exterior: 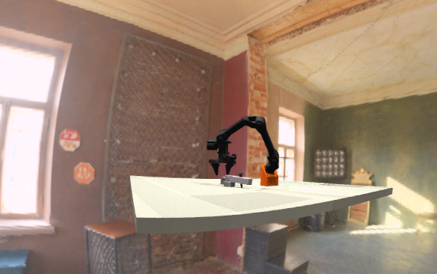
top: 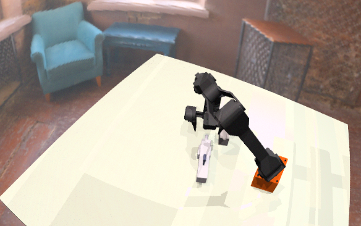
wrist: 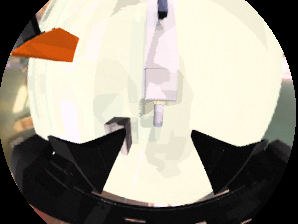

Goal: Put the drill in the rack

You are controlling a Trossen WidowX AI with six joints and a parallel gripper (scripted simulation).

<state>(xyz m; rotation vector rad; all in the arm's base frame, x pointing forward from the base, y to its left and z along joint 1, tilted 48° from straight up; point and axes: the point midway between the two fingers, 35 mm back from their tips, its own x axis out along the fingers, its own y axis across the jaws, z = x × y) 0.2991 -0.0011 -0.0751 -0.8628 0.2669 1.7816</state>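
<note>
The drill is 3 cm behind my gripper tip, 6 cm to the left of it and 2 cm below it. Round my gripper tip: blue key (7 cm behind, 14 cm to the left, 1 cm below); then grey rack (5 cm behind, 7 cm to the right, 4 cm below); then grey block (5 cm behind, 11 cm to the left, 3 cm below).
</note>
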